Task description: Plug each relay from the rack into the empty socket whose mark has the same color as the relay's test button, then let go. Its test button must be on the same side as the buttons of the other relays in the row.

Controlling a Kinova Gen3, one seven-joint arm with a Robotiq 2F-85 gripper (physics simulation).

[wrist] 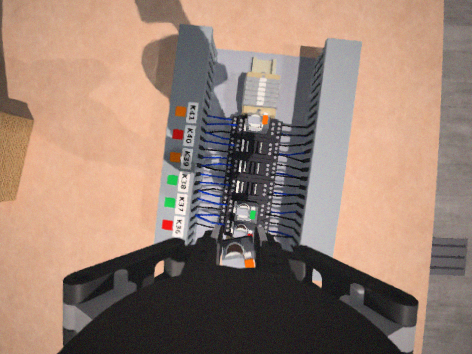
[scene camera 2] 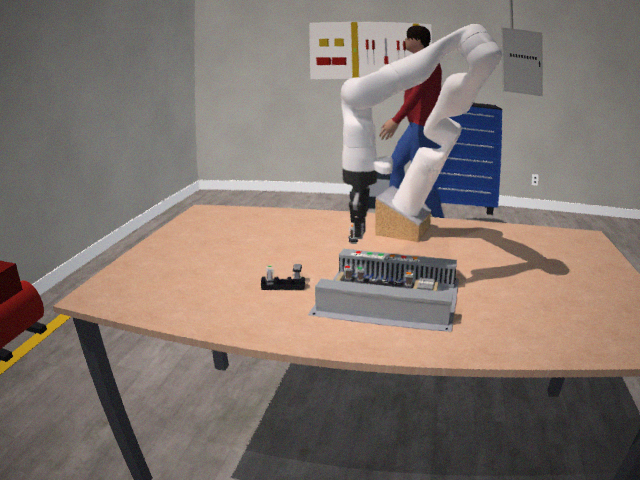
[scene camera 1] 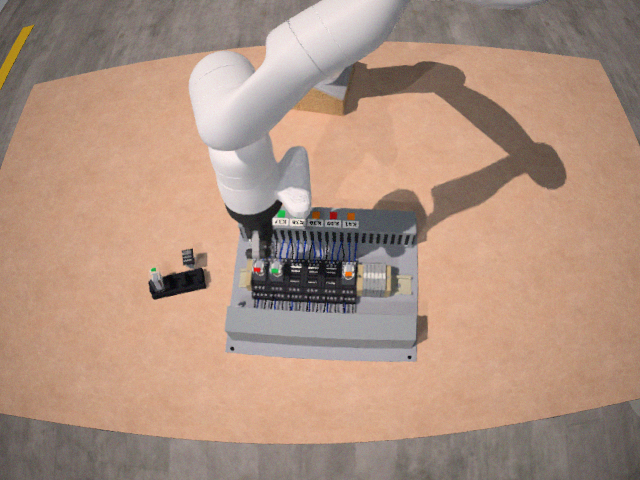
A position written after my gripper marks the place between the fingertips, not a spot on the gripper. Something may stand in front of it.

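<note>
There's a panel (scene camera 2: 387, 322) (wrist: 232, 66) that I can see, and a black rack (scene camera 1: 192, 280) too. My own gripper (scene camera 1: 266, 242) (wrist: 238, 237) (scene camera 2: 359, 235) is visible as well.
</note>
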